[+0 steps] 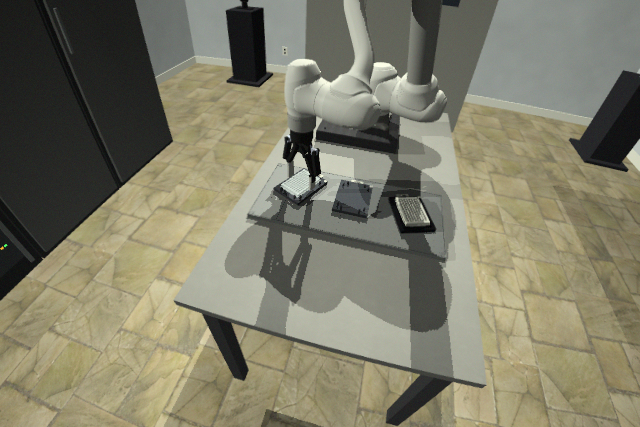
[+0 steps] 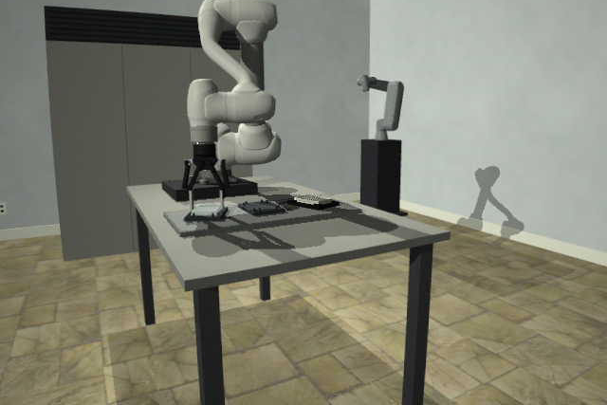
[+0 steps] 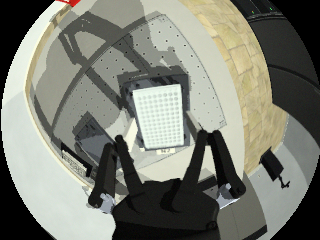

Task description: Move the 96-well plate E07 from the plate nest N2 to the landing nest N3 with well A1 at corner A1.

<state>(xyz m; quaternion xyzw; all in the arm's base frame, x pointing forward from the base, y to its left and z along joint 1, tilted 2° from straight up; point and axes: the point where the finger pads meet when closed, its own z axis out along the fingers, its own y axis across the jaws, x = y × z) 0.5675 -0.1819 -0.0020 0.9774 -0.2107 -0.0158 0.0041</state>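
Now: hand 40 mm above the plate nest N2. From my hand the other things lie so: landing nest N3: 200 mm to the left, 40 mm below.
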